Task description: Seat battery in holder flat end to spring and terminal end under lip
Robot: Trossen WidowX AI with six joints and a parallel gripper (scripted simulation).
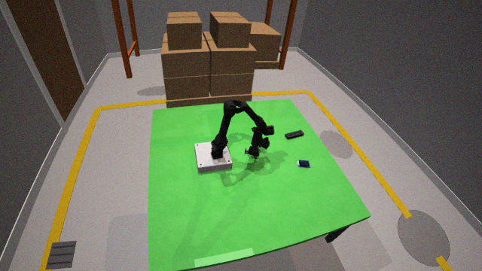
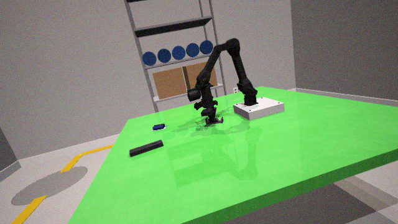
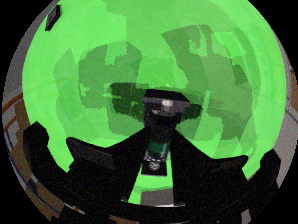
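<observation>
Now: gripper tip 1 cm below the battery.
</observation>
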